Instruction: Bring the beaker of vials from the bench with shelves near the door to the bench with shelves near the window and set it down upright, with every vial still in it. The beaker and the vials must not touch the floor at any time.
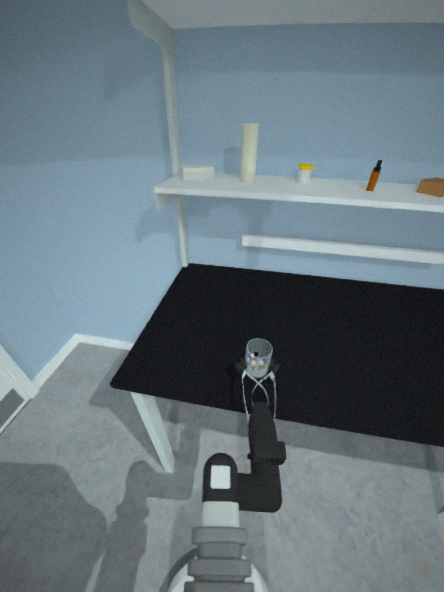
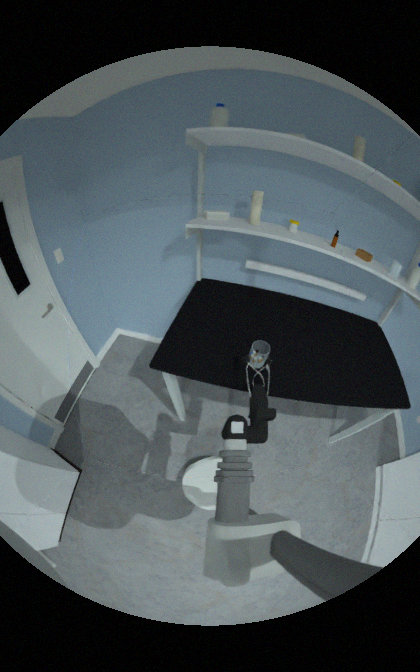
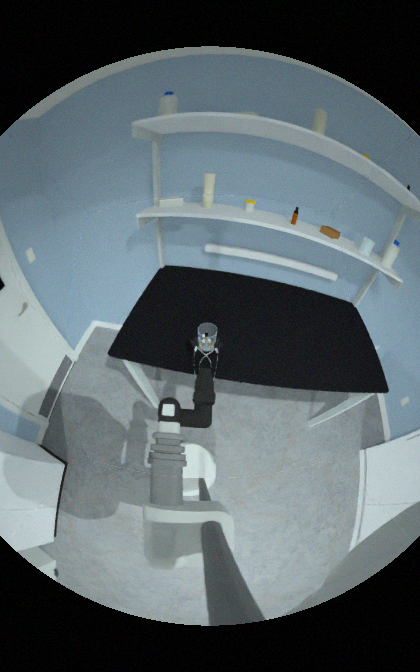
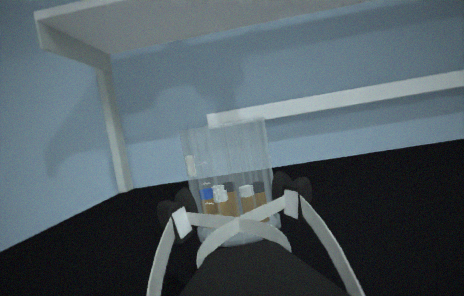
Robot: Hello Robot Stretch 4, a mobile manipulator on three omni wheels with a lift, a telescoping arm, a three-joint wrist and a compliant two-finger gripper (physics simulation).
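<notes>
The clear beaker (image 1: 259,350) (image 2: 260,347) (image 3: 207,332) (image 4: 227,155) stands upright between the two fingertips of my gripper (image 1: 257,368) (image 2: 258,360) (image 3: 206,344) (image 4: 234,196), which is shut on its lower part. Several vials (image 4: 247,201) with brown contents and white, blue or dark caps are inside it, low down. The beaker appears a little above the black top of the bench (image 1: 350,340) (image 2: 320,340) (image 3: 280,325) (image 4: 390,215), near its front edge and left of its middle. The crossed finger bands partly hide the vials and the beaker's base. The bench near the window does not show.
A lower shelf (image 1: 280,192) (image 2: 240,228) (image 3: 225,215) with bottles and boxes runs above the back of the bench. A white rail (image 1: 340,248) is on the wall below it. A door (image 2: 30,325) is at the left. White cabinets (image 2: 35,495) (image 3: 390,480) stand at both sides.
</notes>
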